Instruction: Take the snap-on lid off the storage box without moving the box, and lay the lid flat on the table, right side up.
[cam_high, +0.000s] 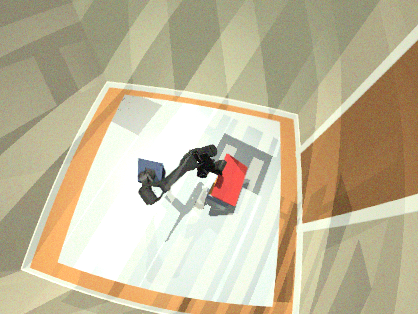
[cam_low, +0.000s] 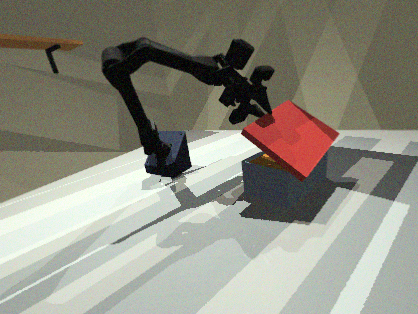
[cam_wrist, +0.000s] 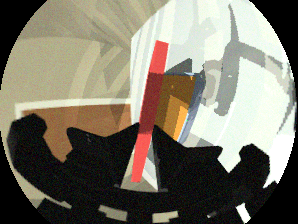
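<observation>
Right now my gripper tip is 7 cm short of the red lid and 4 cm above it. The rest, counted from my gripper tip: storage box (5 cm ahead, 1 cm to the right, 15 cm below).
</observation>
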